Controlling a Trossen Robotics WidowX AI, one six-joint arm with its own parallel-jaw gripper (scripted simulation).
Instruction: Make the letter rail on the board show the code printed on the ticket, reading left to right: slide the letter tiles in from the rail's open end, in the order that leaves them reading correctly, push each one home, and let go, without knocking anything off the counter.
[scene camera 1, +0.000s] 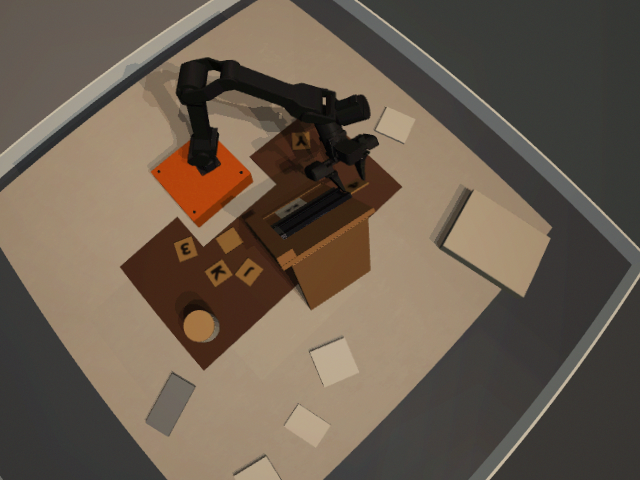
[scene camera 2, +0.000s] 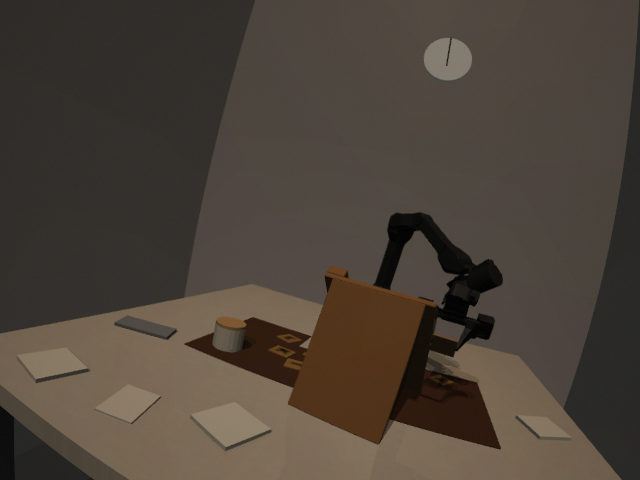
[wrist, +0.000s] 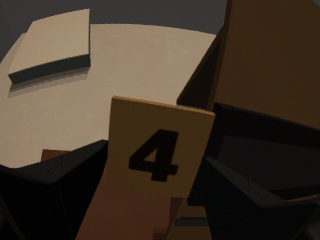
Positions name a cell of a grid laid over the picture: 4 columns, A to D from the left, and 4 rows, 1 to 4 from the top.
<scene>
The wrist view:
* my gripper: B3
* tile marked 4: B3, held by my gripper
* large flat box: A1
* brown board: D2
</scene>
